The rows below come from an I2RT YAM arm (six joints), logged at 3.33 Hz.
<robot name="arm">
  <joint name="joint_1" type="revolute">
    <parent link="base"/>
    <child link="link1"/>
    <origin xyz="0 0 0.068"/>
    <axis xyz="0 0 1"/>
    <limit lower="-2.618" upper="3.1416"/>
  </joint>
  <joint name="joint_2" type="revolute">
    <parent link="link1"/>
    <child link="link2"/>
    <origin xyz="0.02 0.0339 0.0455"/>
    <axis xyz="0 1 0"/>
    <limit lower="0" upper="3.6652"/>
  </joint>
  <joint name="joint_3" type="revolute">
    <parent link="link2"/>
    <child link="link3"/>
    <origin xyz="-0.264 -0.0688 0"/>
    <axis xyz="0 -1 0"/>
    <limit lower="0" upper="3.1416"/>
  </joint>
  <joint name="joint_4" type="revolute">
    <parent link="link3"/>
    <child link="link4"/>
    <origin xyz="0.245 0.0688 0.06"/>
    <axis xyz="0 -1 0"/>
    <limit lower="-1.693" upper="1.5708"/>
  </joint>
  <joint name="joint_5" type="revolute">
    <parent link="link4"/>
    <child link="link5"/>
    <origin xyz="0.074 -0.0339 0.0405"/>
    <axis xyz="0 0 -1"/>
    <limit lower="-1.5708" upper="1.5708"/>
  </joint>
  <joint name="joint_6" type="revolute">
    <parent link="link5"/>
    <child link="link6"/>
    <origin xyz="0.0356 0 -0.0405"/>
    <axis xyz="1 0 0"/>
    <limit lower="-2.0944" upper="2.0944"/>
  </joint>
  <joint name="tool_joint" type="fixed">
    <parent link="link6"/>
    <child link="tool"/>
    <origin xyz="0 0 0" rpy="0 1.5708 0"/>
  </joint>
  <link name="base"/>
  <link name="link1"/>
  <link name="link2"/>
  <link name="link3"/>
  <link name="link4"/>
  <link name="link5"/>
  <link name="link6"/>
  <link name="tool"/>
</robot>
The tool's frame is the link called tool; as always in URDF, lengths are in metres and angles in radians.
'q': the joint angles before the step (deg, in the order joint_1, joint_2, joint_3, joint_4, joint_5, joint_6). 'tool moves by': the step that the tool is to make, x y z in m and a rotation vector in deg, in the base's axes. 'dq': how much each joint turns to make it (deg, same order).
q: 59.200, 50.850, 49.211, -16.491, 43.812, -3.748
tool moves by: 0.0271, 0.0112, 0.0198, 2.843, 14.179, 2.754
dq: -6.345, 9.296, 13.326, -16.056, -13.778, 10.588
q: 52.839, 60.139, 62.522, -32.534, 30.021, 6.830
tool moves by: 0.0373, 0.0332, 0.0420, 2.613, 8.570, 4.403
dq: -3.357, 14.425, 20.507, -10.740, -11.009, 3.131
